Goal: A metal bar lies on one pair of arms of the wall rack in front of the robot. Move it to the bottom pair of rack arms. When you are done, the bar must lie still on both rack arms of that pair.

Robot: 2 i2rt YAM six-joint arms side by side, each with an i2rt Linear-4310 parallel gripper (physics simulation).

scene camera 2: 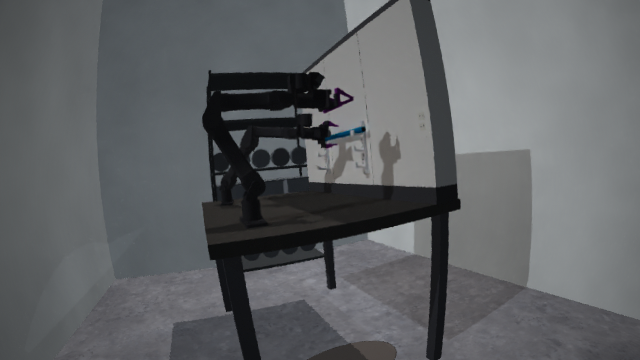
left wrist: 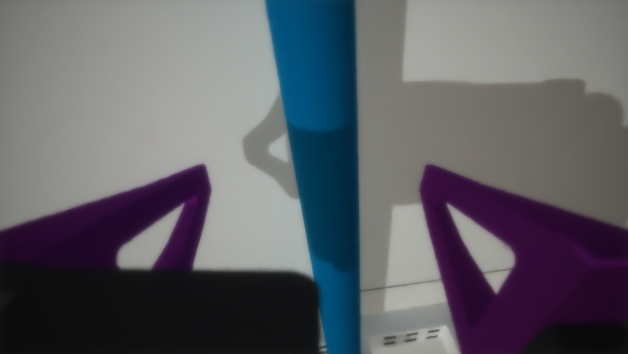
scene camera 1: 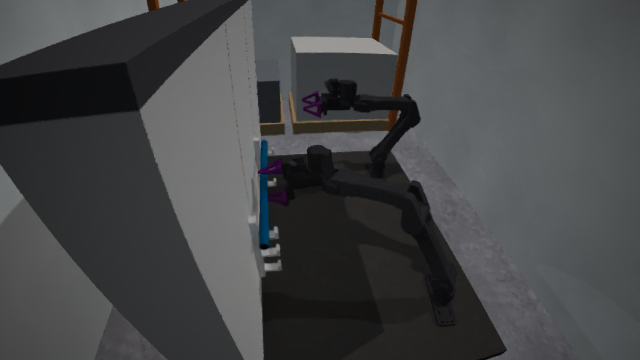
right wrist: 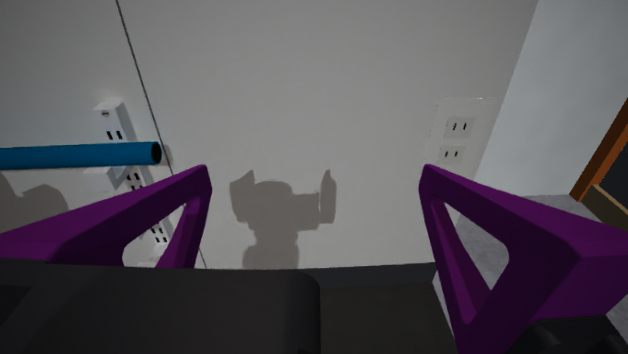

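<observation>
The blue metal bar [scene camera 1: 264, 220] [scene camera 2: 347, 133] [right wrist: 75, 156] lies level on the top pair of arms of the white wall rack [scene camera 1: 253, 230] [scene camera 2: 366, 159] [right wrist: 114, 120]; its far end is hidden in scene camera 2. The bottom rack arms [scene camera 2: 361, 167] are bare. My left gripper [scene camera 1: 264, 184] [scene camera 2: 335, 135] [left wrist: 315, 176] is open at the bar, one finger above and one below; in the left wrist view the bar [left wrist: 320, 75] runs between the fingertips, apart from both. My right gripper [scene camera 1: 303, 104] [right wrist: 315, 176] is open and empty, away from the wall, beyond the bar's end.
The white wall panel [scene camera 1: 200, 130] [scene camera 2: 395, 100] stands on the dark table [scene camera 1: 320, 300] [scene camera 2: 320, 232] behind the rack. A wall outlet [right wrist: 457, 127] is to the right in the right wrist view. A large pale box [scene camera 1: 345, 80] and an orange frame [scene camera 1: 407, 55] stand beyond the table.
</observation>
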